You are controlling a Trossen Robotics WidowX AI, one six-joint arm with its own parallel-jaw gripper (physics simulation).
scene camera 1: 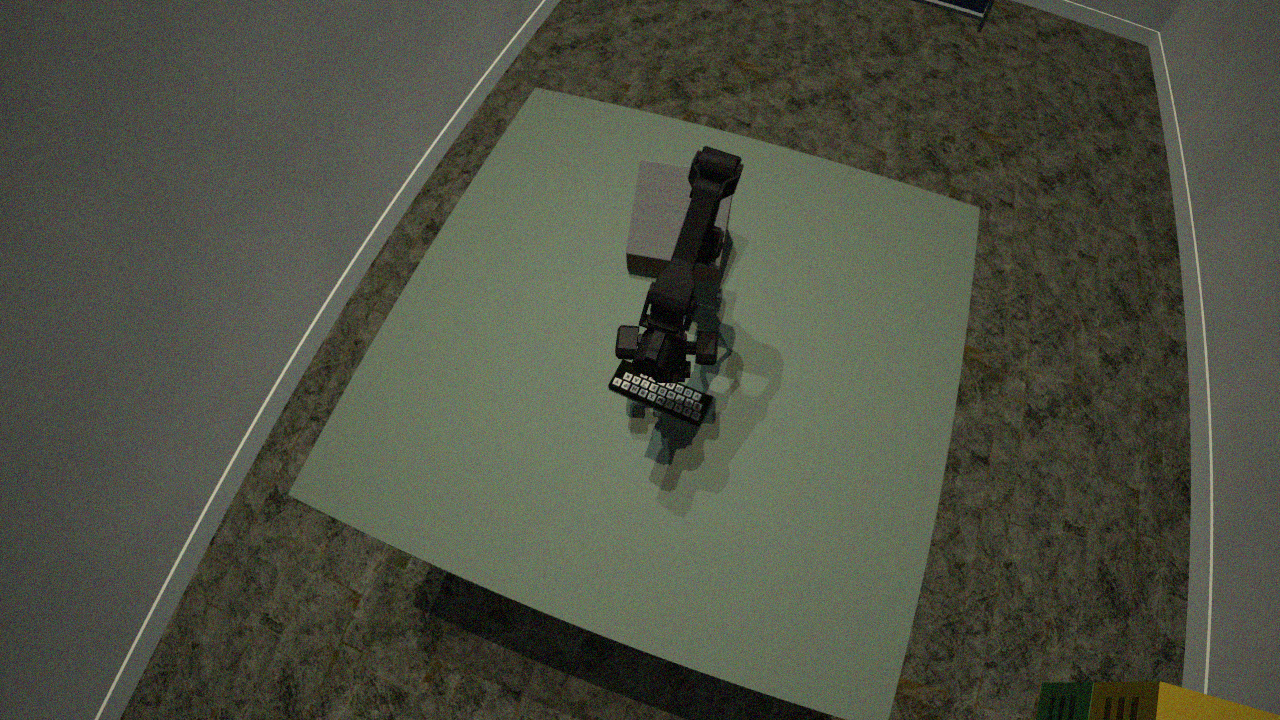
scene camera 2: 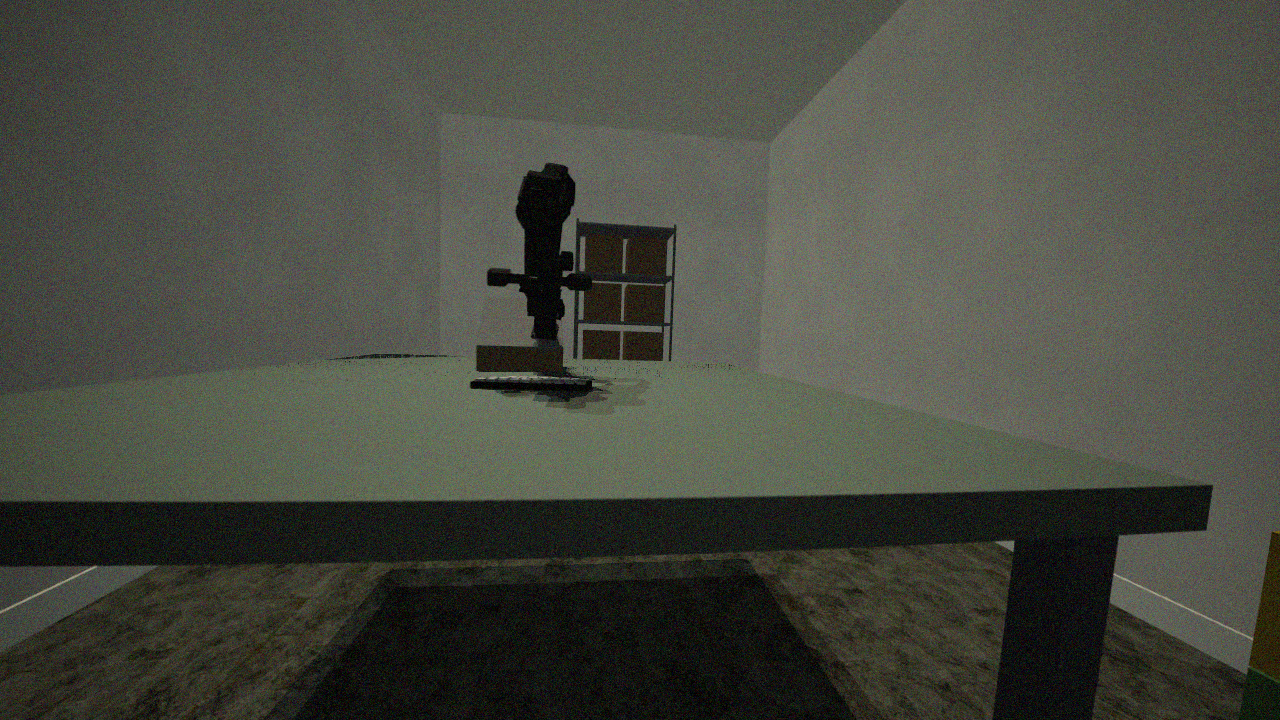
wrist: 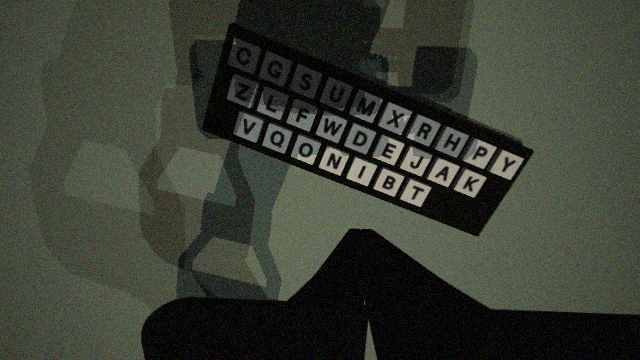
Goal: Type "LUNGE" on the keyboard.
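Seen in the pictures: gripper, fingertip midpoint: (scene camera 2: 540, 326) (wrist: 359, 240); arm's base, origin of the base link: (scene camera 2: 544, 331).
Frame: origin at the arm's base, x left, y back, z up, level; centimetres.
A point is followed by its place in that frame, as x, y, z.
The black keyboard (scene camera 1: 660, 394) @(4.9, -35.1, -8.7) (scene camera 2: 530, 384) @(4.6, -37.8, -9.3) (wrist: 450, 212) @(-3.2, -31.6, -9.2) lies flat on the table, slanted in the wrist view, with three rows of pale letter keys. In the wrist view the L key (wrist: 271, 102) @(11.0, -34.5, -8.7) is at the left of the middle row. The U key (wrist: 337, 94) @(7.3, -36.4, -8.7) and G key (wrist: 274, 68) @(11.5, -36.5, -8.7) are in the far row. The N key (wrist: 334, 161) @(5.9, -32.3, -8.7) is in the near row and the E key (wrist: 389, 150) @(2.9, -34.3, -8.7) in the middle row. Shadow darkens the left keys. My gripper (wrist: 359, 240) @(5.0, -32.5, 1.1) is shut and empty; its tip shows below the I and B keys. Scene camera 1 hides the fingertips under the arm.
The arm (scene camera 1: 693, 237) @(5.7, -24.6, 32.9) (scene camera 2: 543, 237) @(5.9, -35.4, 17.0) rises behind the keyboard beside a grey block (scene camera 1: 657, 210) @(-11.6, 0.9, 2.7) (scene camera 2: 519, 359) @(-5.3, -5.8, -7.4) on the pale green table (scene camera 1: 537, 358) @(-23.5, -37.5, -10.4) (scene camera 2: 805, 447) @(39.4, -70.7, -10.4). A shelf rack (scene camera 2: 674, 295) with brown boxes stands far behind. A yellow box (scene camera 1: 1226, 704) (scene camera 2: 1266, 608) stands off the table's corner.
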